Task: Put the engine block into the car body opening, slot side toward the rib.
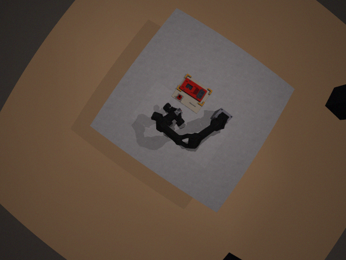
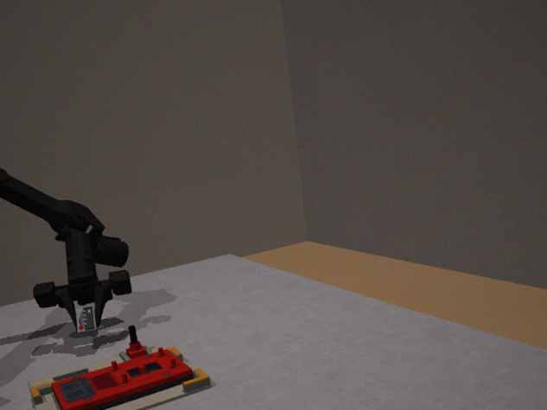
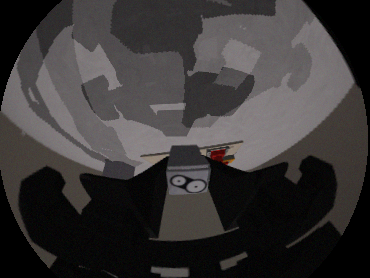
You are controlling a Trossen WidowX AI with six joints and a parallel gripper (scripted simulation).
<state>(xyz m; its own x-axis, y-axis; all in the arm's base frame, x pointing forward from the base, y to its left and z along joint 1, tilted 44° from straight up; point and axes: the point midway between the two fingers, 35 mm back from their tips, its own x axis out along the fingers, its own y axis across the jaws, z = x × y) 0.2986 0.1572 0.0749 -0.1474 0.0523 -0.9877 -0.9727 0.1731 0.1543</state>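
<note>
My gripper tip is 1 cm short of the grey engine block, 1 cm to the right of it and 1 cm below it.
</note>
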